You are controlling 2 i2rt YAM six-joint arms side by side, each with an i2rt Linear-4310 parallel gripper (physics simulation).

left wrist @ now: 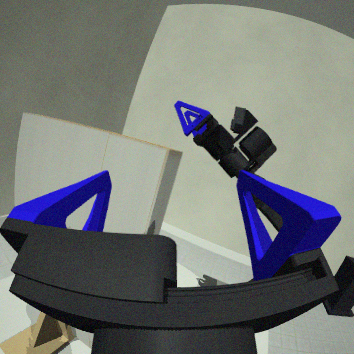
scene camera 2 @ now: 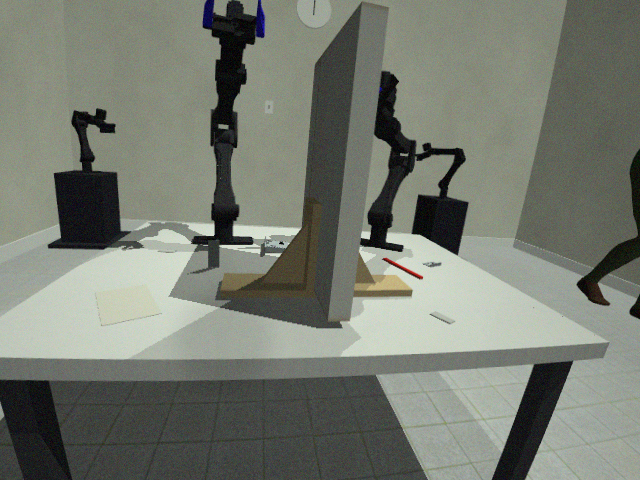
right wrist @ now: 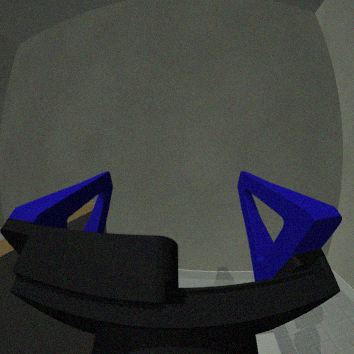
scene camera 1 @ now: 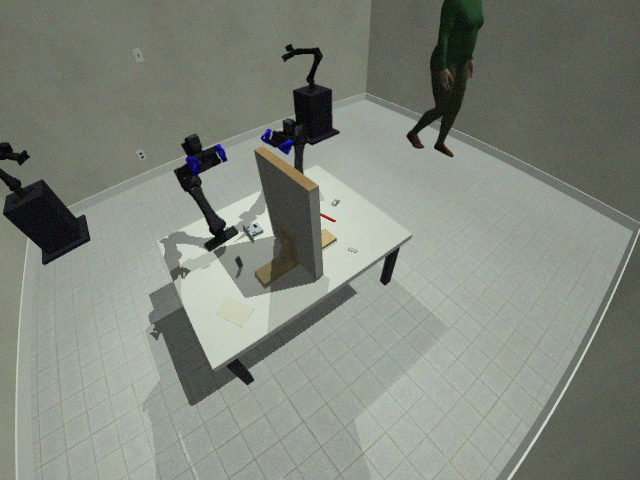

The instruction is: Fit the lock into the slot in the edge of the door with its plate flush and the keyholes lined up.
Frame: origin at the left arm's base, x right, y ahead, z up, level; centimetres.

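Seen in the pictures: left gripper, fingertip midpoint: [left wrist: 173, 177] [scene camera 1: 270, 142]; right gripper, fingertip midpoint: [left wrist: 181, 107] [right wrist: 174, 178] [scene camera 1: 211, 156]; left arm's base at its link origin: [scene camera 2: 377, 245]; right arm's base at its link origin: [scene camera 2: 223, 241] [scene camera 1: 221, 238].
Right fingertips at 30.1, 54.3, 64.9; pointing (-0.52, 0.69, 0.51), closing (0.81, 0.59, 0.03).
Offsets run from my right fingertips to a thing's top centre, as dx, dy, dz.
The door [scene camera 1: 292, 217] [scene camera 2: 336, 129] [left wrist: 85, 165] stands upright on wooden feet. The left wrist view shows a small dark patch low on its narrow edge; I cannot tell whether it is the slot. The silver lock @[-0.6, -26.3, -62.3] [scene camera 1: 254, 229] [scene camera 2: 276, 245] lies on the table, left of the door in both scene views, near the right arm's base. My left gripper [scene camera 1: 275, 140] [left wrist: 173, 177] is open and empty, raised behind the door; scene camera 2 mostly hides it. My right gripper [scene camera 1: 208, 158] [scene camera 2: 234, 15] [right wrist: 174, 178] is open and empty, high above the lock.
Wooden feet [scene camera 1: 273, 269] [scene camera 2: 385, 286] spread both ways. A dark upright block @[+6.2, -1.9, -57.3] [scene camera 1: 238, 262] [scene camera 2: 213, 253] and a pale sheet @[+8.0, +24.1, -64.8] [scene camera 1: 235, 312] [scene camera 2: 127, 304] lie left; a red stick @[-41.6, -31.6, -64.3] [scene camera 1: 327, 217] [scene camera 2: 402, 268], metal piece @[-50.9, -42.1, -63.9] [scene camera 1: 335, 202] [scene camera 2: 432, 264] and grey strip @[-53.1, -2.8, -64.7] [scene camera 1: 352, 250] [scene camera 2: 442, 317] lie right.
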